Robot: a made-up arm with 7 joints. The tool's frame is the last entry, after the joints.
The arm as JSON. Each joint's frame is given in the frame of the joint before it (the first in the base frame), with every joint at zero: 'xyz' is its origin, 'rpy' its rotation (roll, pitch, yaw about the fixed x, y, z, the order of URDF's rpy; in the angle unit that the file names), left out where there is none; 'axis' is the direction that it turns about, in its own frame. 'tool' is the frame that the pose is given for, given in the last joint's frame.
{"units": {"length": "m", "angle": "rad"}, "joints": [
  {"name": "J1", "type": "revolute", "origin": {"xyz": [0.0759, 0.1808, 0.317]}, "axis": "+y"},
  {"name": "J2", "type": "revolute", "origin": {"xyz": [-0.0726, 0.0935, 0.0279]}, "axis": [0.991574, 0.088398, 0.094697]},
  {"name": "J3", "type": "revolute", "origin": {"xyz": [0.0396, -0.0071, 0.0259]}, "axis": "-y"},
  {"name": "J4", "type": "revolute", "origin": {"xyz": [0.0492, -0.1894, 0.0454]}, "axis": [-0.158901, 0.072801, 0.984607]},
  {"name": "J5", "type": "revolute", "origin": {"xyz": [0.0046, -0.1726, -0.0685]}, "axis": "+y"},
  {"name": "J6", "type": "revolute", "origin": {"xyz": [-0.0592, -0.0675, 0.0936]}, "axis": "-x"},
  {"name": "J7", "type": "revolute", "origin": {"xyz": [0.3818, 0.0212, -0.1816]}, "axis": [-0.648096, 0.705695, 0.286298]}
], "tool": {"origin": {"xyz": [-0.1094, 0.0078, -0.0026], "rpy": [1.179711, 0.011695, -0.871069]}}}
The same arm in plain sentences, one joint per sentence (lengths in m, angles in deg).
The arm has seven revolute joints in a row. What follows holds with every joint at zero, and every direction is one of the base frame's. Joint 1 sits 0.0759 m along +x and 0.1808 m along +y and 0.317 m along +z from the base frame's origin and turns about +y. Joint 2 sits 0.0726 m along -x and 0.0935 m along +y and 0.0279 m along +z from joint 1 and turns about the direction (0.991574, 0.088398, 0.094697). Joint 3 sits 0.0396 m along +x and 0.0071 m along -y and 0.0259 m along +z from joint 2 and turns about -y. Joint 4 sits 0.0492 m along +x and 0.1894 m along -y and 0.0454 m along +z from joint 3 and turns about the direction (-0.158901, 0.072801, 0.984607). Joint 5 sits 0.0046 m along +x and 0.1726 m along -y and 0.0685 m along -z from joint 4 and turns about +y. Joint 6 sits 0.0592 m along -x and 0.0675 m along -y and 0.0936 m along +z from joint 5 and turns about -x. Joint 7 sits 0.3818 m along +x and 0.0212 m along +y and 0.1816 m along -z from joint 6 and turns about the direction (-0.648096, 0.705695, 0.286298). The tool frame, which is the frame that the pose is given for, sits 0.1094 m along -x and 0.0078 m along +y and 0.0026 m along -z from joint 7; its axes are the base frame's turned by roll 67.59, pitch 0.67 and yaw -49.91 deg (as in URDF: about the fixed x, then y, then z).
